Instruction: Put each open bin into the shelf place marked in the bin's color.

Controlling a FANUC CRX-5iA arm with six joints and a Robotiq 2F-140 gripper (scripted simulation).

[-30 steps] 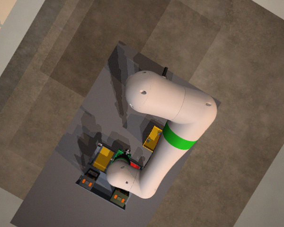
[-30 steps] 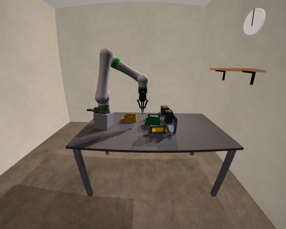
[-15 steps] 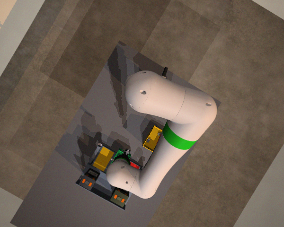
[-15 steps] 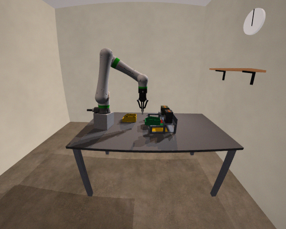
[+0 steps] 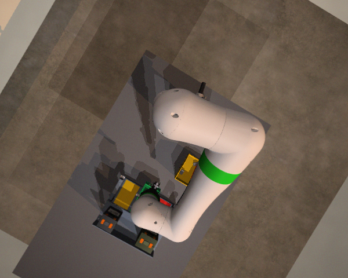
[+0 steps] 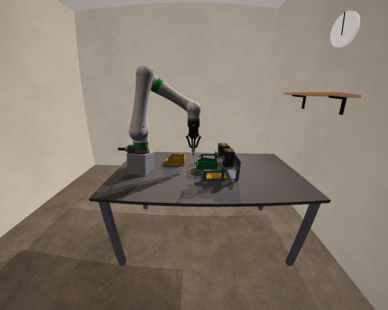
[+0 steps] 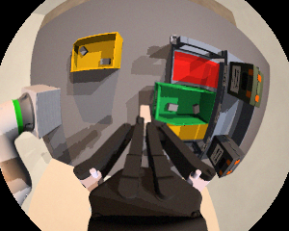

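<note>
Now: hand 120 mm short of the green bin, 110 mm above it and 20 mm to the left of it. Round my hand: yellow-marked place: 160 mm below, 150 mm ahead, 140 mm to the right; red mark: 190 mm ahead, 160 mm below, 80 mm to the left; yellow bin: 170 mm to the left, 130 mm below, 130 mm behind.
</note>
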